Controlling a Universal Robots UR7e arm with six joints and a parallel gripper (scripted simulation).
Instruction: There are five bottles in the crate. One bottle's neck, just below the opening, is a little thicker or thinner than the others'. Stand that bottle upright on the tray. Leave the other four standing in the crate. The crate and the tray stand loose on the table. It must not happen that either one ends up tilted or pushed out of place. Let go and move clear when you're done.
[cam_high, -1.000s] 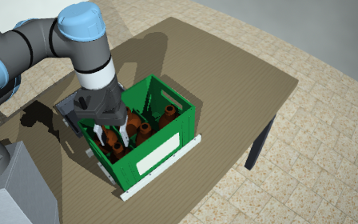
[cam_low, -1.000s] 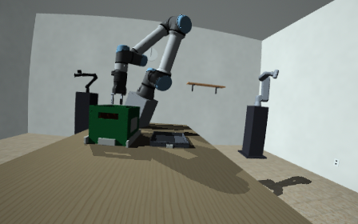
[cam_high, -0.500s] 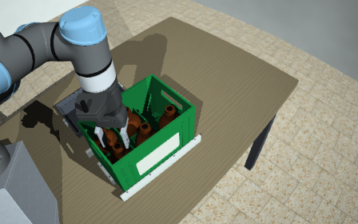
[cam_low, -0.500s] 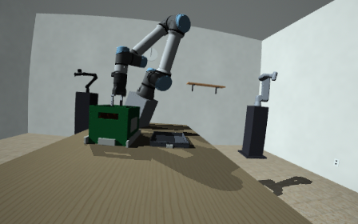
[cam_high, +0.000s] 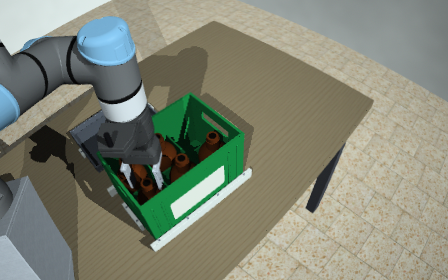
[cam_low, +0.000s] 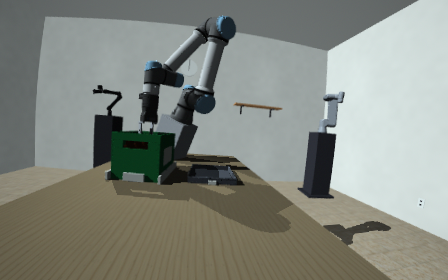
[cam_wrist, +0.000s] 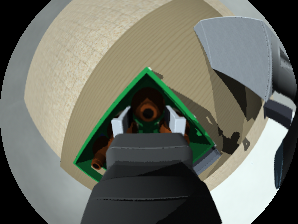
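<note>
The crate lies 90 mm below my hand, 90 mm ahead of it and 50 mm to the left of it. Also, from my hand: dark grey tray 330 mm to the left, 160 mm below, 50 mm ahead.
</note>
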